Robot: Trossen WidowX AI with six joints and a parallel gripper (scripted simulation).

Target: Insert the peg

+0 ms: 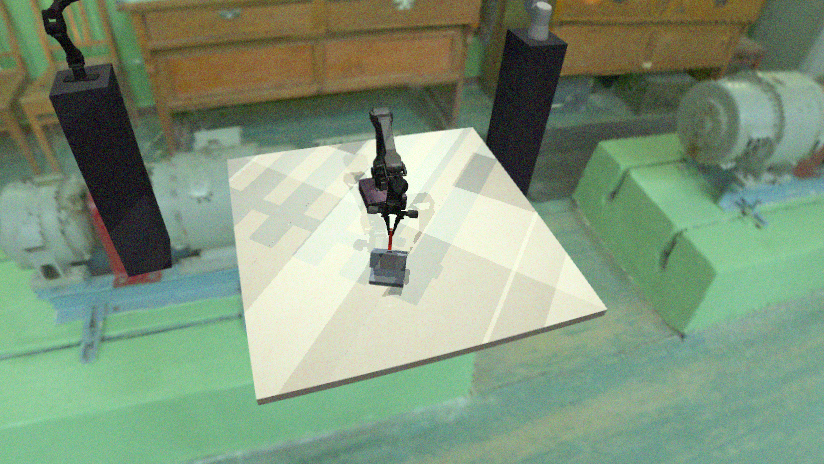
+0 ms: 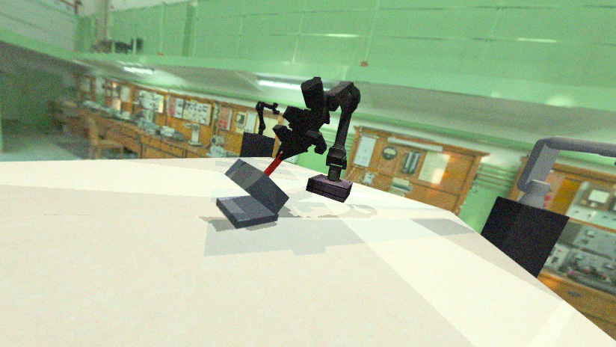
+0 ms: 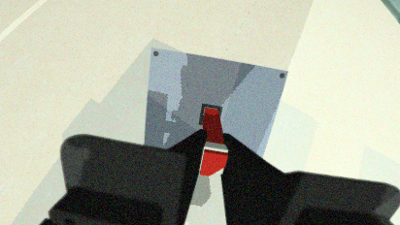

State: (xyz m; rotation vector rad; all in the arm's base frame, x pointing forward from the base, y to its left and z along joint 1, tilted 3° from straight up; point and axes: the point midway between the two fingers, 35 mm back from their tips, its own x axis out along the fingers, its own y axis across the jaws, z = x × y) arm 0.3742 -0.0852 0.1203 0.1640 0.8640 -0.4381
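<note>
The grey sloped panel lies 50 mm ahead of my gripper tip, 20 mm to the right of it and 80 mm below it. The rest, counted from my gripper tip: red peg: right at my gripper tip.
</note>
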